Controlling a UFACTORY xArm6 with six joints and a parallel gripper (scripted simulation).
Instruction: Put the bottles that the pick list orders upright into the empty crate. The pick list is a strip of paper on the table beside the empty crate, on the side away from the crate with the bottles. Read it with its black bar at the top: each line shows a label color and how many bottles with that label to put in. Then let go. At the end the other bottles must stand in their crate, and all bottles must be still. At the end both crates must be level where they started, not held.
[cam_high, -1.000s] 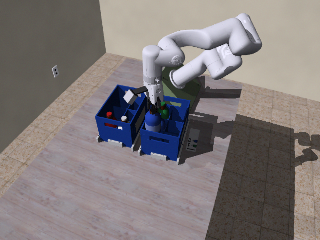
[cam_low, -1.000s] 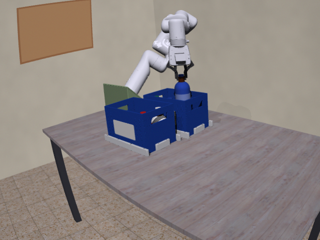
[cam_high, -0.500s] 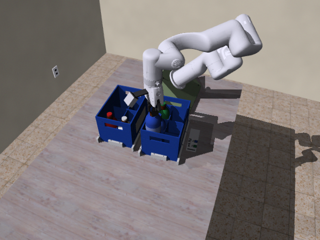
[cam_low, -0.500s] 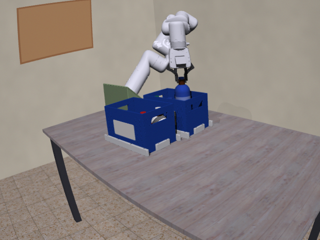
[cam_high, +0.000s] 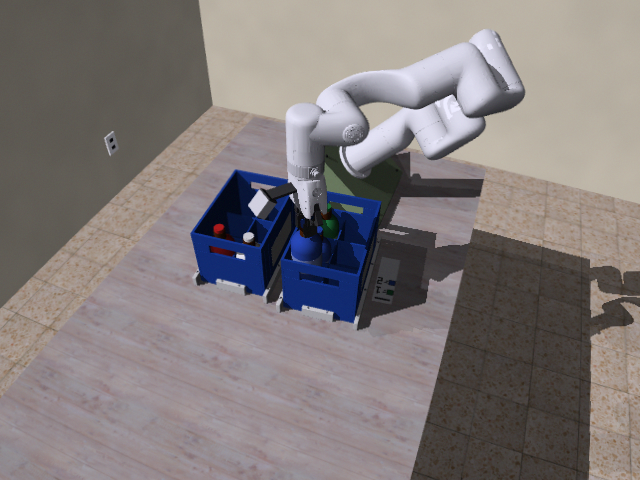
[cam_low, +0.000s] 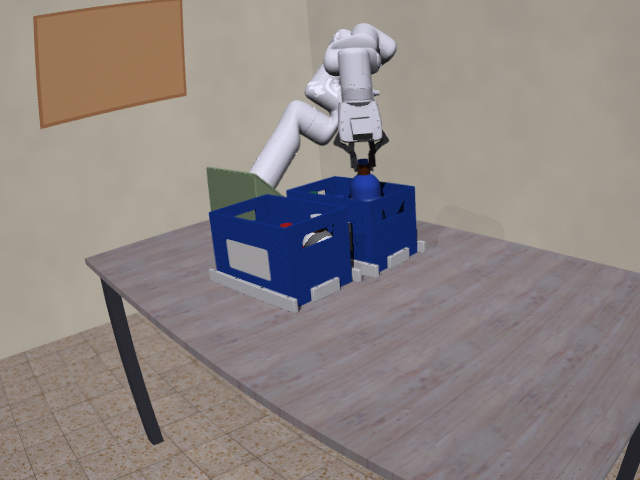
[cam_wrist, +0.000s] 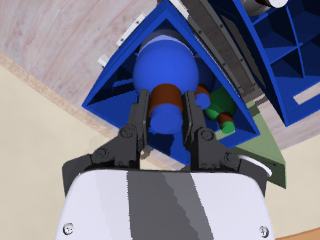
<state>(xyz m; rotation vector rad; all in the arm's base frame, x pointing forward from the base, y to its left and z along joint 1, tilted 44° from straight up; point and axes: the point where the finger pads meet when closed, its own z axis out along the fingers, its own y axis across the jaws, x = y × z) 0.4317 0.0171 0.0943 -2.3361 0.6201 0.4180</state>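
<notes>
The blue-labelled bottle lies 70 mm below my hand. From my hand the other things lie so: white-labelled bottle: 20 mm ahead, 150 mm to the right, 170 mm below; green-labelled bottle: 170 mm behind, 40 mm to the right, 170 mm below; red-label bottle: 30 mm ahead, 230 mm to the right, 170 mm below.
</notes>
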